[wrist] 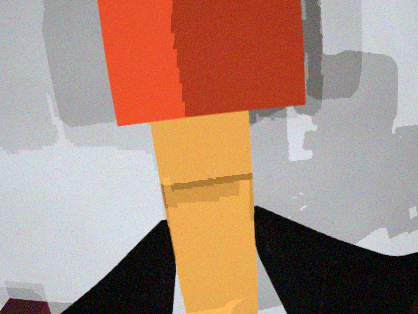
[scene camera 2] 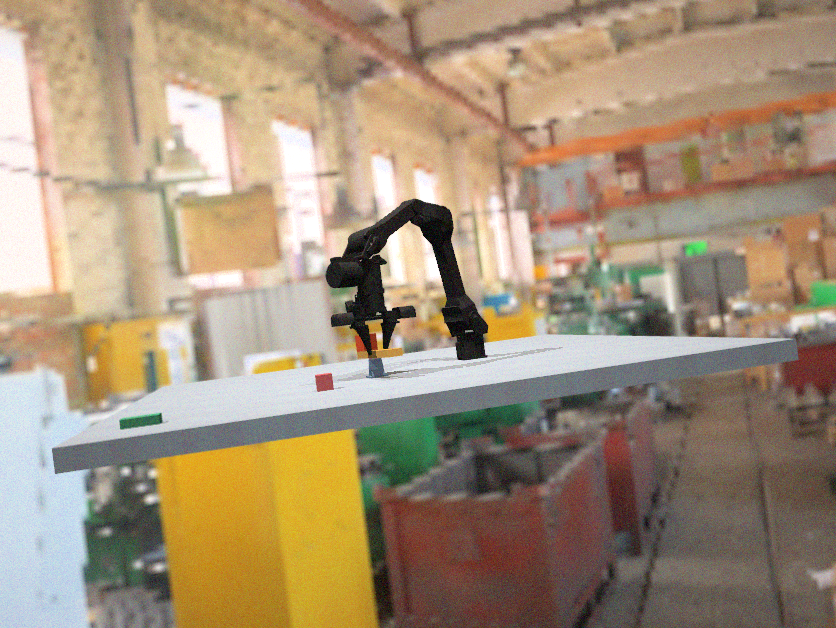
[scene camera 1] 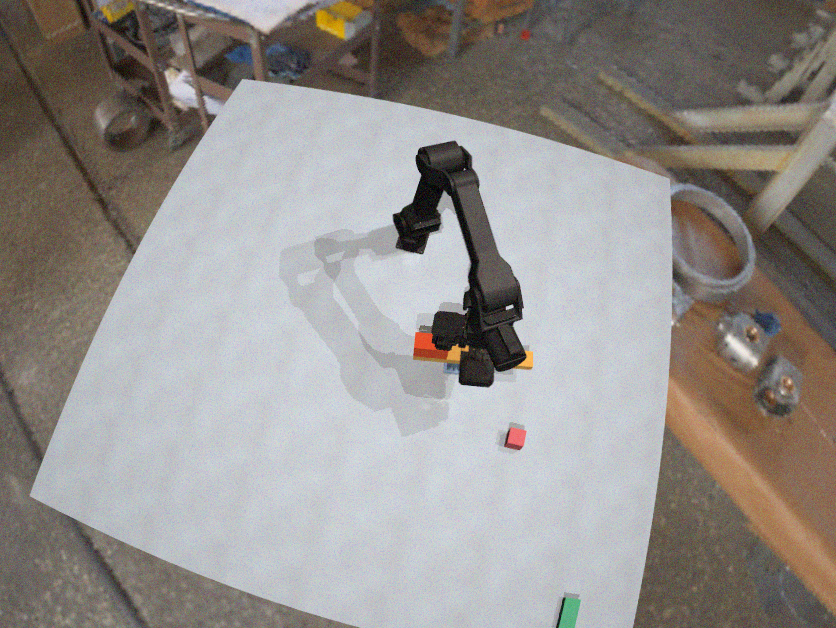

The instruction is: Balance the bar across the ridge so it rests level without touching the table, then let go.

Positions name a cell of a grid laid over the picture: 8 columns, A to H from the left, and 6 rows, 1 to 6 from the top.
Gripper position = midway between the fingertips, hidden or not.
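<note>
Bar (scene camera 1: E4) visible, as is my gripper (scene camera 1: E4). The wrist view shows my gripper (wrist: E5) and the bar (wrist: D2). In scene camera 2, my gripper (scene camera 2: D4) is visible.
</note>
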